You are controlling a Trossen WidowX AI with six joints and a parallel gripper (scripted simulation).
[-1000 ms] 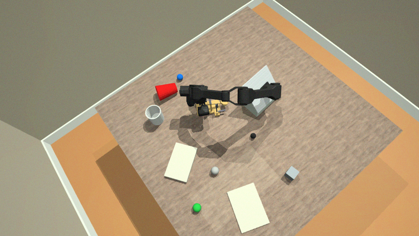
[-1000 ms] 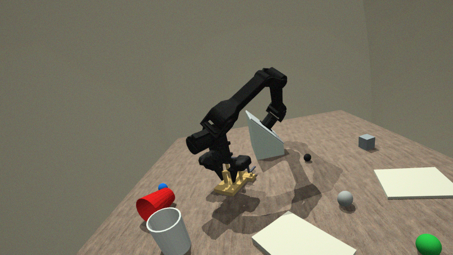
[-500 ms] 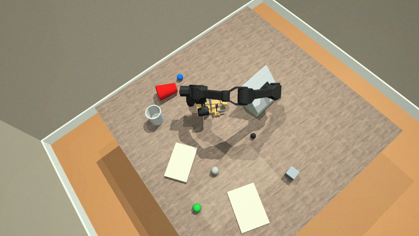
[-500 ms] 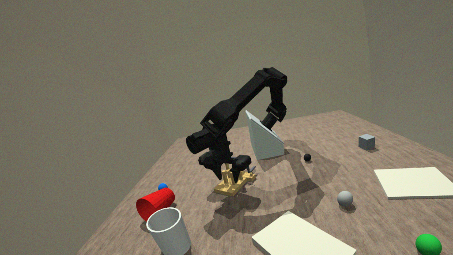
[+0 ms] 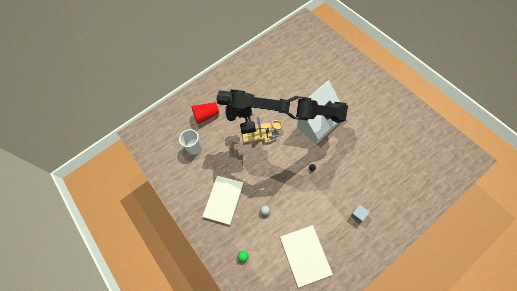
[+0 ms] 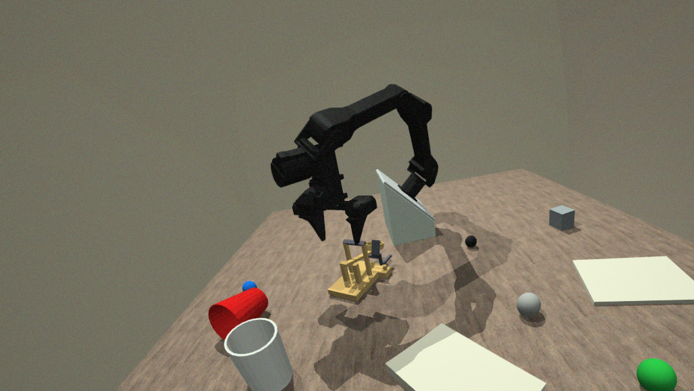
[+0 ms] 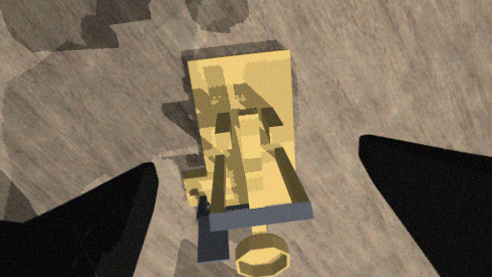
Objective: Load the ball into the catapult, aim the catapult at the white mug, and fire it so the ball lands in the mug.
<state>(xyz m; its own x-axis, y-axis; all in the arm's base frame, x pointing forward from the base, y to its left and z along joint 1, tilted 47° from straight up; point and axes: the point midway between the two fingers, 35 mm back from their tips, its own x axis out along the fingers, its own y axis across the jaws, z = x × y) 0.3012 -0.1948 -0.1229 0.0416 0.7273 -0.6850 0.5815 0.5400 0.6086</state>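
The black ball lies 340 mm to the left of my gripper tip, 110 mm below it and 70 mm behind it. Also, from my gripper tip: white mug (230 mm ahead, 160 mm to the right, 100 mm below); blue ball (270 mm to the right, 110 mm below, 60 mm behind); wooden catapult (80 mm below, 60 mm to the left, 50 mm behind).
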